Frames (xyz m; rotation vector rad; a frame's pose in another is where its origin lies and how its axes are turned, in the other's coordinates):
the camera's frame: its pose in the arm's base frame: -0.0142 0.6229 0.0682 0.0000 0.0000 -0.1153
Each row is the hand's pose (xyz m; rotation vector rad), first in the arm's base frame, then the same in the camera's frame.
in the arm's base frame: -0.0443 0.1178 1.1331 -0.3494 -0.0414 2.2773
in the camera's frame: 0.0282 -0.5052 1.0649 -0.3551 -0.0630 2.3912
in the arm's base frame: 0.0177 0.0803 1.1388 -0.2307 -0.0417 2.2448
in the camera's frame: 0.0941 -0.5353 1.0706 -0.2335 -0.0563 2.3595
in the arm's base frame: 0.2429 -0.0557 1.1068 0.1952 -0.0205 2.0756
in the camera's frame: 0.3335 -0.6445 1.0386 0.2005 -0.0094 2.1905
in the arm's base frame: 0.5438 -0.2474 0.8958 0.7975 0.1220 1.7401
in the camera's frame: 0.6544 -0.8003 0.8276 0.8039 0.1709 1.8486
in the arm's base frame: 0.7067 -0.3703 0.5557 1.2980 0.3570 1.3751
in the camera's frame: 0.8304 -0.9037 0.4875 1.2941 0.4376 1.4715
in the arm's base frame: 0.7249 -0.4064 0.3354 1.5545 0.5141 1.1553
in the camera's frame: 0.8526 -0.9374 0.2672 1.5413 0.6103 1.2425
